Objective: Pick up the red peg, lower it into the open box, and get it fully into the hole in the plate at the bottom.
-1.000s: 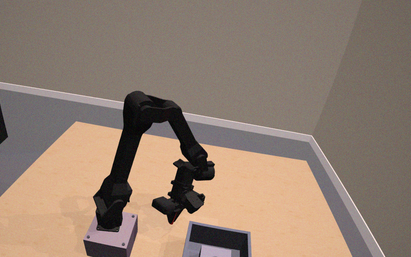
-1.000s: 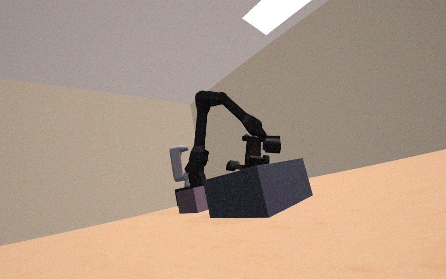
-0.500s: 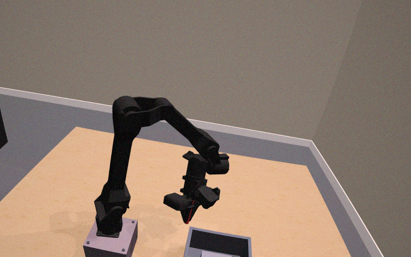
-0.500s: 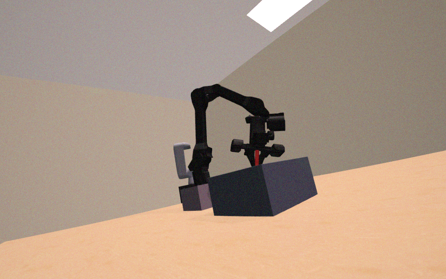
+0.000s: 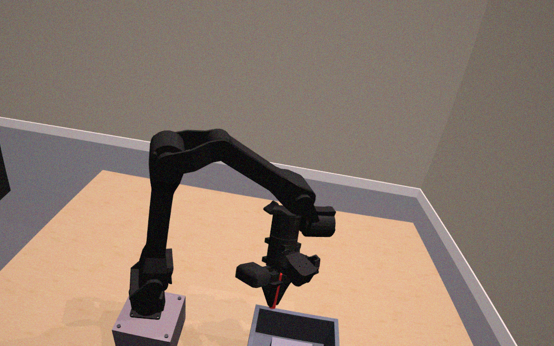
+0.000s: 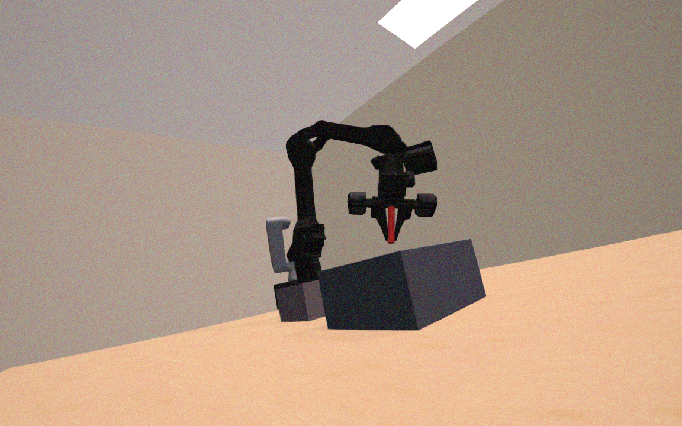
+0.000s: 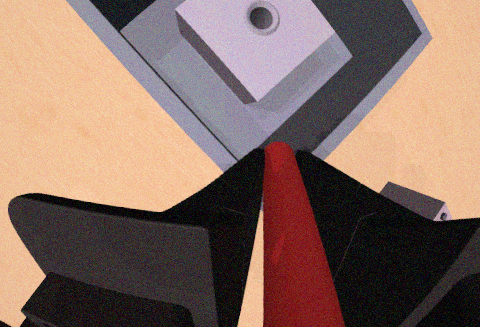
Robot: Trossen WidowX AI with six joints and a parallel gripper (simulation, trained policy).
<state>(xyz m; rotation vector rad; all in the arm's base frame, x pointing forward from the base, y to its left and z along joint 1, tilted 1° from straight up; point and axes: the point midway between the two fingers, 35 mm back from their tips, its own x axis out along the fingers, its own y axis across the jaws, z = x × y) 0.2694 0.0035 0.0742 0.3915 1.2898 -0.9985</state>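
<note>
The red peg is 3 cm above my gripper tip and 1 cm to the left of it. The rest, counted from my gripper tip: pale plate (9 cm below, 8 cm to the right, 4 cm ahead); then grey box (11 cm below, 8 cm to the right, 4 cm ahead).
</note>
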